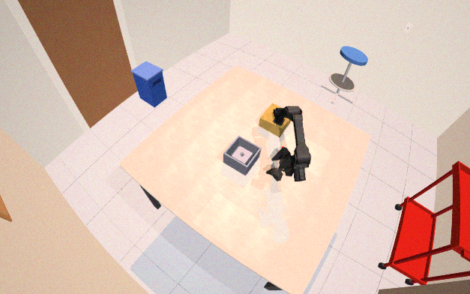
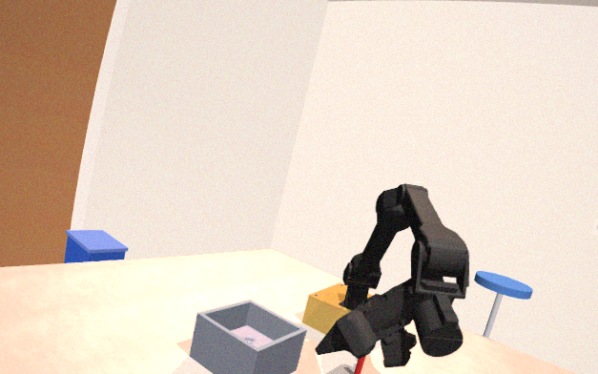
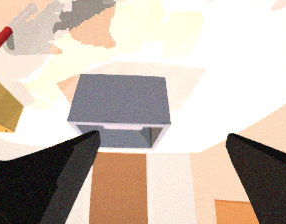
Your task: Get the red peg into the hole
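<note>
Now: the red peg 210 mm behind my gripper tip and 110 mm below it. The rest, counted from my gripper tip: grey box (40 mm behind, 180 mm to the right, 130 mm below).
</note>
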